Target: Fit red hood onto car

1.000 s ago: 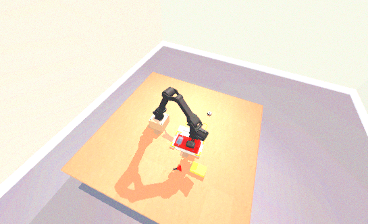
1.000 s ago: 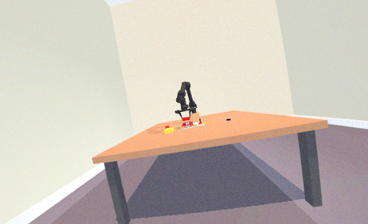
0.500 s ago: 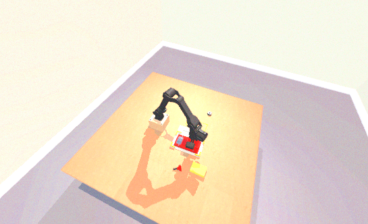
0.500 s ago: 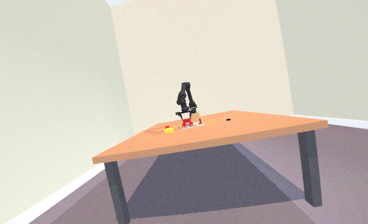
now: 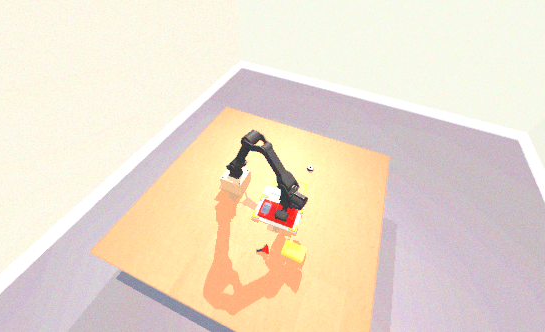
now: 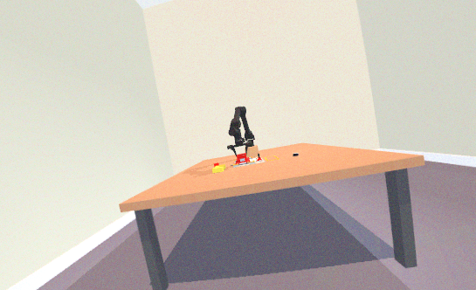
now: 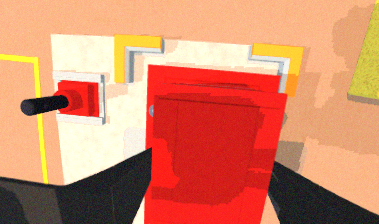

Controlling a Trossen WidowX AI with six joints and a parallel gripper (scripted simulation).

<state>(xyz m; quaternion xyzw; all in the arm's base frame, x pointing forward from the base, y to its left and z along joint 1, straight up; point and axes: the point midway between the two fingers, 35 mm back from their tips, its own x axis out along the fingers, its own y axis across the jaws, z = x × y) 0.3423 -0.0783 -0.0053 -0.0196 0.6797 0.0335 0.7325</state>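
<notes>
The white jig board lies 50 mm below my gripper tip, 40 mm behind it and 30 mm to the left of it. From my gripper tip the other things lie so: black-and-white wheel: 390 mm to the left, 50 mm below, 20 mm ahead; yellow block: 160 mm to the right, 110 mm ahead, 40 mm below; red hood: 10 mm above.
</notes>
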